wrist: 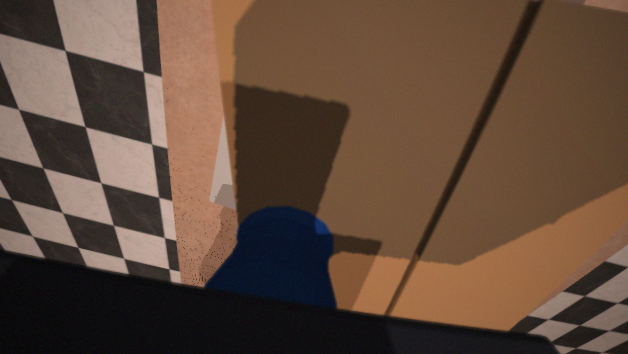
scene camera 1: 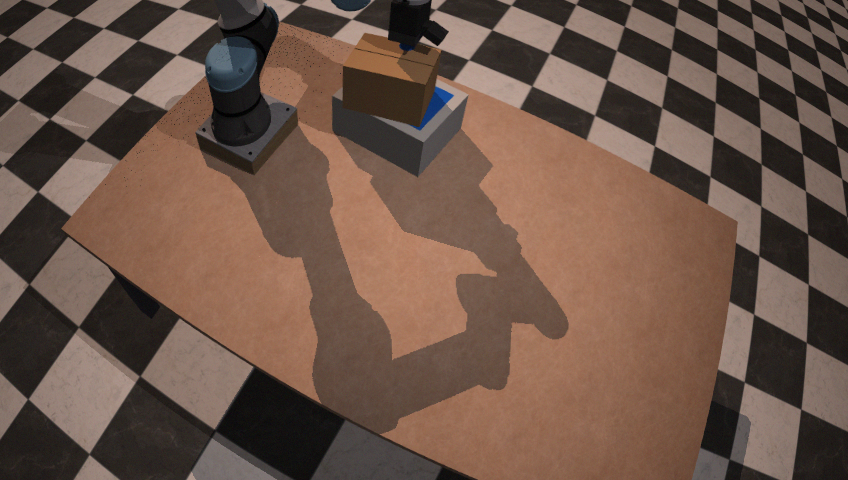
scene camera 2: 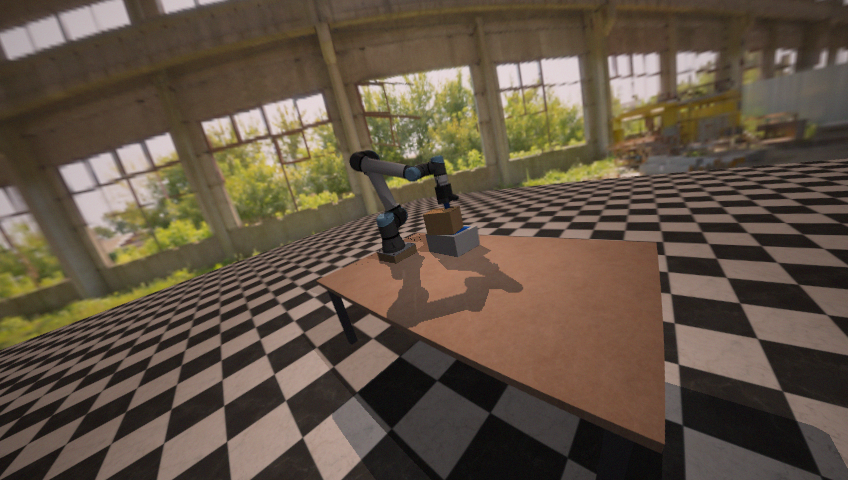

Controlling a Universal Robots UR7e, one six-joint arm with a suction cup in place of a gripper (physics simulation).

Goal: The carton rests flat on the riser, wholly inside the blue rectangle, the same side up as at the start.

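Places are measured from the arm's base along level axes (x back, y right, z up), in metres.
Pixels of known places: hand at its tool point: (wrist: 291, 221) (scene camera 1: 406, 50); arm's base at its link origin: (scene camera 1: 241, 121) (scene camera 2: 394, 248).
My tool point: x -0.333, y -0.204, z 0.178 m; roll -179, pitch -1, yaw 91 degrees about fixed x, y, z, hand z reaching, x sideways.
Note:
Ahead of a thing's pixels: the offset from my tool point to its top centre. Level surfaces: height alone.
The brown carton @[dx +0.012, dy +0.049, dz +0.013 m] (scene camera 1: 388, 90) (scene camera 2: 443, 221) (wrist: 417, 132) rests flat on the grey riser @[dx -0.006, dy +0.020, dz -0.119 m] (scene camera 1: 391, 140) (scene camera 2: 454, 245), tape seam up. It sits off toward the robot-base side and hides most of the blue rectangle @[dx -0.006, dy +0.020, dz -0.119 m] (scene camera 1: 437, 101) (scene camera 2: 464, 229), of which only a strip shows at the far right. My blue suction cup (scene camera 1: 406, 48) (scene camera 2: 446, 206) (wrist: 283, 246) presses on the carton's top face, close to one edge. A sliver of the riser's top shows in the wrist view (wrist: 223, 175), beside the carton's edge.
The robot base (scene camera 1: 246, 140) stands on the brown table @[dz -0.239 m] (scene camera 1: 534, 269) just left of the riser. The riser is near the table's far edge. A checkered floor lies all around the table.

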